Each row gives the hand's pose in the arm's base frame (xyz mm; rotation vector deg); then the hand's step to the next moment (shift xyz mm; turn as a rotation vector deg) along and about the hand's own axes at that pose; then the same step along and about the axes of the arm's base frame.
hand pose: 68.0 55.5 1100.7 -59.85 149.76 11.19
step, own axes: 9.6 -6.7 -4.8 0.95 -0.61 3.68
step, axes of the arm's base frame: -3.1 -12.2 1.2 0.66 -0.17 -3.79
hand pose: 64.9 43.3 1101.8 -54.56 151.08 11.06
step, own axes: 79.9 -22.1 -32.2 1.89 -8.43 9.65
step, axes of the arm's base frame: -51.9 -72.2 1.8 6.55 -5.32 -9.83
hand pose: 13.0 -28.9 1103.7 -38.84 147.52 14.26
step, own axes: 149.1 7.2 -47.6 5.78 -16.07 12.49
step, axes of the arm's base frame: -137.1 -69.9 -29.2 8.50 -12.73 -14.60
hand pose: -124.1 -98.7 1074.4 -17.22 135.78 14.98
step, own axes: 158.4 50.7 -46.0 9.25 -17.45 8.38
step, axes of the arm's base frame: -156.9 13.4 -70.6 3.80 -15.65 -14.17
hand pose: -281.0 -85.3 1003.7 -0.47 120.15 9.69
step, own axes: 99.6 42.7 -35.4 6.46 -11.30 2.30
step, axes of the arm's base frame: -84.2 44.2 -62.9 -0.46 -10.49 -8.02
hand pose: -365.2 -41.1 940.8 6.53 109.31 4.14
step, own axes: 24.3 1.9 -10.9 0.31 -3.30 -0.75
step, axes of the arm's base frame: -18.2 4.7 -18.9 -0.95 -3.24 -0.39
